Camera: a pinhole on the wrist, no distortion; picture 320 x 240 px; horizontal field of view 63.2 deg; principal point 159.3 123.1 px. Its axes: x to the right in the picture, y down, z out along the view. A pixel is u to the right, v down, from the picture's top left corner.
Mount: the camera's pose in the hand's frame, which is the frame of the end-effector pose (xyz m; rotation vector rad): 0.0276 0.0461 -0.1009 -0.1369 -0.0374 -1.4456
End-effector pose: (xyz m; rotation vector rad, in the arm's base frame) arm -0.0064 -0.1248 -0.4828 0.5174 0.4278 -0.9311
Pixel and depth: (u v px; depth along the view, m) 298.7 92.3 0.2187
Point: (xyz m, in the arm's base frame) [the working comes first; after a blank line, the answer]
In the camera's frame: 0.1172 -0.0259 0.2187

-0.0143 -0.2436 -0.4058
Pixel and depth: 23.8 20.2 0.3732
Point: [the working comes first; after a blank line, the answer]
In the camera's frame: -0.1944 -0.1477 0.3732

0.1823 -0.0693 -0.1473
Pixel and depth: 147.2 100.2 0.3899
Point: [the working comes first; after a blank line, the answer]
In the camera's frame: -0.0181 -0.0343 0.3899

0.1246 -0.2504 -0.2374
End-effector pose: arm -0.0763 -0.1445 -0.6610 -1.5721 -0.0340 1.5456
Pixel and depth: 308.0 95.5 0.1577
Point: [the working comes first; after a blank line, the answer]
In the camera's frame: 0.0902 -0.0167 0.1577

-0.1087 -0.0735 -0.6573
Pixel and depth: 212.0 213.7 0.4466
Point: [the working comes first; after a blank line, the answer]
In the camera's frame: 0.0905 0.1556 0.4466

-0.3191 0.1565 -0.7836
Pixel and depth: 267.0 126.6 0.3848
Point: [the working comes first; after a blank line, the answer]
In the camera's frame: 0.1593 0.0052 0.3848

-0.2646 0.1037 -0.6242
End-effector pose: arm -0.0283 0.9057 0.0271 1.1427 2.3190 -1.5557
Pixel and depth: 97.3 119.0 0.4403
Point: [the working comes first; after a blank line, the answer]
In the camera's frame: -0.1050 -0.0069 0.4403

-0.0181 0.6878 -0.2875
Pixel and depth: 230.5 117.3 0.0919
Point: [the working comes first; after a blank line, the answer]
In the camera's frame: 0.0252 -0.0020 0.0919

-0.0299 0.9349 -0.0097
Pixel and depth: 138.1 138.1 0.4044
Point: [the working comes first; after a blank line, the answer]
In the camera's frame: -0.0330 0.0233 0.4044

-0.0815 0.7187 -0.2384
